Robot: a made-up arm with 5 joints. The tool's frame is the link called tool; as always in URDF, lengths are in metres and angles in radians.
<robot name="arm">
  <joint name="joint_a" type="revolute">
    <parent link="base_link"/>
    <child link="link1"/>
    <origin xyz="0 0 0.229" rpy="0 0 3.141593"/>
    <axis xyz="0 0 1"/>
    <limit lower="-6.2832" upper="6.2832" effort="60" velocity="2.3"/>
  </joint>
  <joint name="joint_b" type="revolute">
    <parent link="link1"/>
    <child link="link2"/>
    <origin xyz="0 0 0" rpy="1.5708 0 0"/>
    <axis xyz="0 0 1"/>
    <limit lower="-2.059" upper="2.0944" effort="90" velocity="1.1"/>
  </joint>
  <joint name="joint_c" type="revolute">
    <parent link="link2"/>
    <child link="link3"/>
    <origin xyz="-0.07 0.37 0"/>
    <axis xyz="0 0 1"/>
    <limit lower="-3.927" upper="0.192" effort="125" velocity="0.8"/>
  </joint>
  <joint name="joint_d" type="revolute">
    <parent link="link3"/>
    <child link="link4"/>
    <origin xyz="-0.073 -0.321 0" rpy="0 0 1.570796"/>
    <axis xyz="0 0 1"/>
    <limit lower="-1.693" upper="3.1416" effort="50" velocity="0.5"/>
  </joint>
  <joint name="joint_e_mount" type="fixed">
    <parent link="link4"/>
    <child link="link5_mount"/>
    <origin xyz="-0.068 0.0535 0"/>
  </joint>
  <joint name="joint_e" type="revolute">
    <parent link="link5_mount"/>
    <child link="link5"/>
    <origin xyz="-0.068 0.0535 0" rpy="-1.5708 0 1.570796"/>
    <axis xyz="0 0 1"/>
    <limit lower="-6.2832" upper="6.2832" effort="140" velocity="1"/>
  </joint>
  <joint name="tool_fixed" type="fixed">
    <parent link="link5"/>
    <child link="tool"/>
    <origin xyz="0 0 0"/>
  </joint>
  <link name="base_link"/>
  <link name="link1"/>
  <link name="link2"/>
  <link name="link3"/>
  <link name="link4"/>
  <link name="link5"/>
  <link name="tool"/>
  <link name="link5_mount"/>
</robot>
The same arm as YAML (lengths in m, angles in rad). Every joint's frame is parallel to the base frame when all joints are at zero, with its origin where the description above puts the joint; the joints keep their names.
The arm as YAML. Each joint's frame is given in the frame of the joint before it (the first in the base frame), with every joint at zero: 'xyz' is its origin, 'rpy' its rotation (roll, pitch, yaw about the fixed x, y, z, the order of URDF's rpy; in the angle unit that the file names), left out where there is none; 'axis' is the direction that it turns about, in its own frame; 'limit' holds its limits. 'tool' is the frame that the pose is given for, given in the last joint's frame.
units:
  length: m
  angle: rad
joints:
  - name: joint_a
    type: revolute
    origin:
      xyz: [0.0, 0.0, 0.229]
    axis: "+z"
    limit:
      lower: -6.2832
      upper: 6.2832
  - name: joint_b
    type: revolute
    origin:
      xyz: [0.0, 0.0, 0.0]
    axis: "+y"
    limit:
      lower: -2.059
      upper: 2.0944
  - name: joint_c
    type: revolute
    origin:
      xyz: [0.07, 0.0, 0.37]
    axis: "+y"
    limit:
      lower: -3.927
      upper: 0.192
  - name: joint_d
    type: revolute
    origin:
      xyz: [0.073, 0.0, -0.321]
    axis: "+y"
    limit:
      lower: -1.693
      upper: 3.1416
  - name: joint_e
    type: revolute
    origin:
      xyz: [0.107, 0.0, -0.136]
    axis: "-z"
    limit:
      lower: -6.2832
      upper: 6.2832
tool:
  origin:
    xyz: [0.0, 0.0, 0.0]
    rpy: [3.1416, 0.0, 0.0]

